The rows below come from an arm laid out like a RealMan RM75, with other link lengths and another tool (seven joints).
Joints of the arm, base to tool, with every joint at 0 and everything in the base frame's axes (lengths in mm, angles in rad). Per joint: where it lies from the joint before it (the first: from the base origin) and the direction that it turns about. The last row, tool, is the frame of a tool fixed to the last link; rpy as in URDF.
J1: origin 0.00 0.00 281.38 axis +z
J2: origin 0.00 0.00 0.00 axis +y
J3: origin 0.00 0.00 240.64 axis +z
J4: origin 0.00 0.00 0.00 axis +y
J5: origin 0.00 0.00 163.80 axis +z
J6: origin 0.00 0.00 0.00 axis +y
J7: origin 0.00 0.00 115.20 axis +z
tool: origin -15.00 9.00 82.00 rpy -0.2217 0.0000 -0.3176
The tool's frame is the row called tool.
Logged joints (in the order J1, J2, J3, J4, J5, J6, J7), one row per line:
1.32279 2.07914 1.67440 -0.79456 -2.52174 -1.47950 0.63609
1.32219 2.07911 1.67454 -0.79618 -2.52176 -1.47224 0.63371
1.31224 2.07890 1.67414 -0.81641 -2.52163 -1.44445 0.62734
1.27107 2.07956 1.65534 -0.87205 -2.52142 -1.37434 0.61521
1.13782 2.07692 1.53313 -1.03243 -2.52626 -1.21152 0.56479
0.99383 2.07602 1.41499 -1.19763 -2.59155 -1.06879 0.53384
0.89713 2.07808 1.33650 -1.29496 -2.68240 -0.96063 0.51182
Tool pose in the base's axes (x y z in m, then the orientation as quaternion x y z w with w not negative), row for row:
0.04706 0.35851 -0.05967 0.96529 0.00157 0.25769 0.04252
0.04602 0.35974 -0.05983 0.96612 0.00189 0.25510 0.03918
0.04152 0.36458 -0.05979 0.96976 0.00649 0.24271 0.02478
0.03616 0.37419 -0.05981 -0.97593 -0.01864 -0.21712 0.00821
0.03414 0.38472 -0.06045 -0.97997 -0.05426 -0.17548 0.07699
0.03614 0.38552 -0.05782 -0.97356 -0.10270 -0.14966 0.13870
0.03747 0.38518 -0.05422 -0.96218 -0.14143 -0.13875 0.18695
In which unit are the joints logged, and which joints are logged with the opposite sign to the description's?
The joints are logged in radians. Opposite sign: J4, J6, J7.
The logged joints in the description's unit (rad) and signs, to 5 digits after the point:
1.32279 2.07914 1.67440 0.79456 -2.52174 1.47950 -0.63609
1.32219 2.07911 1.67454 0.79618 -2.52176 1.47224 -0.63371
1.31224 2.07890 1.67414 0.81641 -2.52163 1.44445 -0.62734
1.27107 2.07956 1.65534 0.87205 -2.52142 1.37434 -0.61521
1.13782 2.07692 1.53313 1.03243 -2.52626 1.21152 -0.56479
0.99383 2.07602 1.41499 1.19763 -2.59155 1.06879 -0.53384
0.89713 2.07808 1.33650 1.29496 -2.68240 0.96063 -0.51182

